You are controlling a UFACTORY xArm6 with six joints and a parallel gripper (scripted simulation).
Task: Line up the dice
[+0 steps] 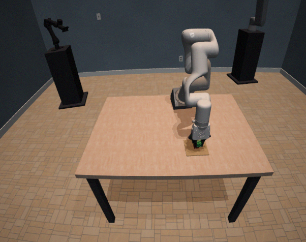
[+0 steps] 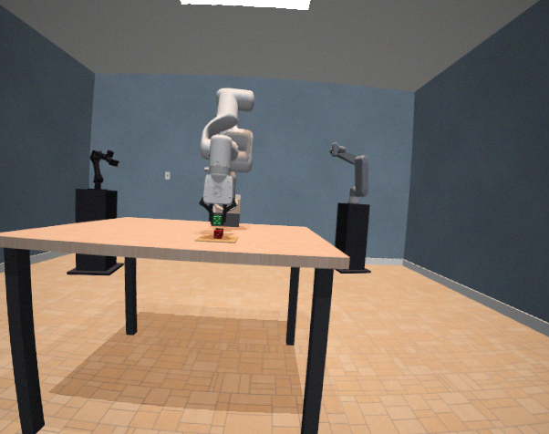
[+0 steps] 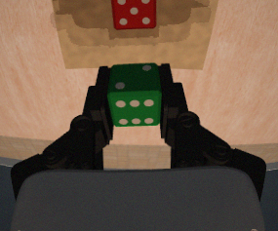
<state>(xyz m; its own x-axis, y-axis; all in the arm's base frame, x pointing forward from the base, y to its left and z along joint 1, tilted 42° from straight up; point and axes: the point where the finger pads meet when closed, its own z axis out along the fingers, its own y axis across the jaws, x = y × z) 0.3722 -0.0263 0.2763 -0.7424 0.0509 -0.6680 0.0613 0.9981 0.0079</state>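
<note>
The red die is 60 mm below my hand and 40 mm behind it. The rest, counted from my hand: black die: 90 mm behind, 60 mm below, 10 mm to the left; then green die: 10 mm below; then tan mat: 80 mm below, 40 mm behind.
</note>
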